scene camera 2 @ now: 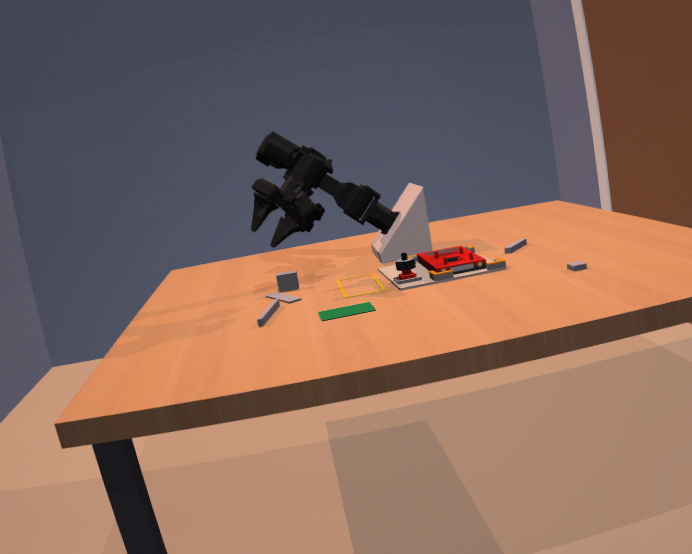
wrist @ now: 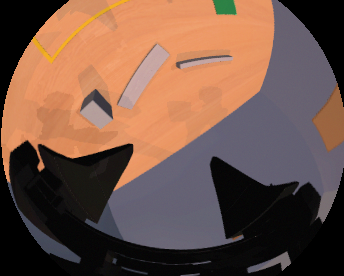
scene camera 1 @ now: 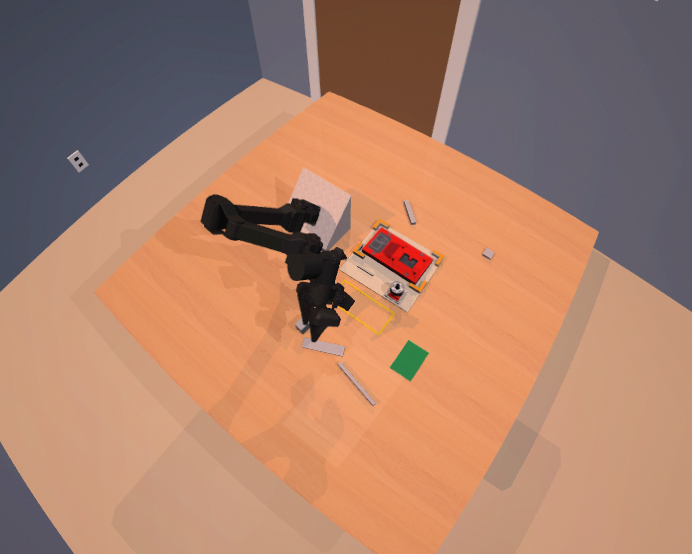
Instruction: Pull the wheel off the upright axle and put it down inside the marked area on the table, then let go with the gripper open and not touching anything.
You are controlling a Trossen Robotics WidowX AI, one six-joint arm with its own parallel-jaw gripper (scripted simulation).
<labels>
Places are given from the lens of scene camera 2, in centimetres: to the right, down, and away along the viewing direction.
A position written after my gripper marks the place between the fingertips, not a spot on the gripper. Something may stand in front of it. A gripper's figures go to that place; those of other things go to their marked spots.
my gripper [scene camera 2: 262, 239]: -18, -8, 150
red frame part [scene camera 2: 458, 259]: 24, -4, 149
beige baseplate [scene camera 2: 424, 277]: 16, 0, 146
</labels>
